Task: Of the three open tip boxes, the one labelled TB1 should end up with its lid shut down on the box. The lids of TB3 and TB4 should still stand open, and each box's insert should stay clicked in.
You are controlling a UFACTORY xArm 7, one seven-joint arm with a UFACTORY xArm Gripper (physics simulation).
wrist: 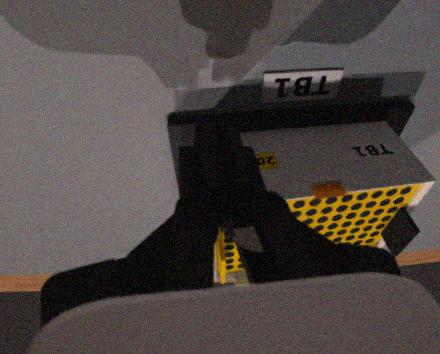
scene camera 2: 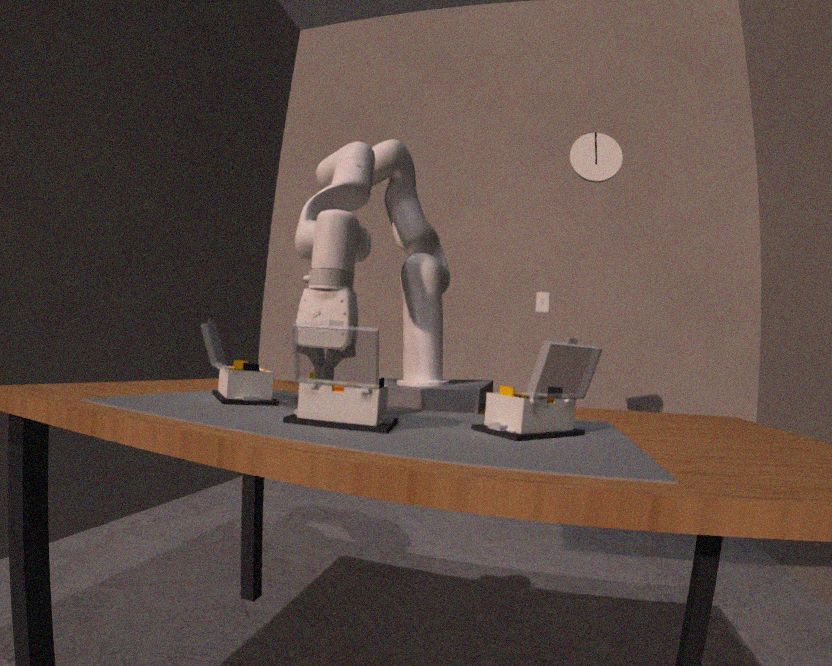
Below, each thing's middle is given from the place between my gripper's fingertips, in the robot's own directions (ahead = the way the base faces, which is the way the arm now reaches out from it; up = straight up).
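Scene:
There is the label (wrist: 308, 84), and I see that it sits 4 cm below my hand, 6 cm to the left of it and 1 cm behind it.

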